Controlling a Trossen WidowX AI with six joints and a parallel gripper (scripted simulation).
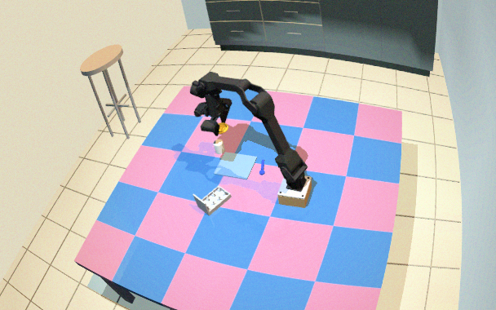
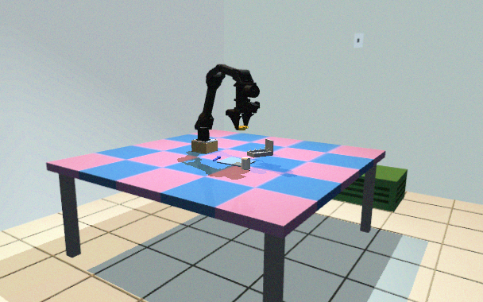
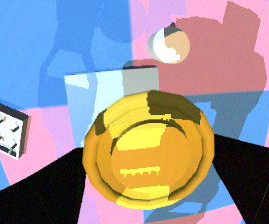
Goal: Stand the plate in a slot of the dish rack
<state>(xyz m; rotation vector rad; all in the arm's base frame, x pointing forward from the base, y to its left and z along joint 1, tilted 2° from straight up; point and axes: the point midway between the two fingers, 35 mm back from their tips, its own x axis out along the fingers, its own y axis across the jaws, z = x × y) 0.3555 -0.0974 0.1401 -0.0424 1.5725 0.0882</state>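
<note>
My gripper tip is now 23 cm to the right of the dish rack, 15 cm above it and 5 cm past it. Also, from my gripper tip: plate (1 cm above); then small blue utensil (17 cm below, 17 cm behind, 1 cm to the left); then pale blue mat (17 cm below, 5 cm behind, 2 cm to the left).
</note>
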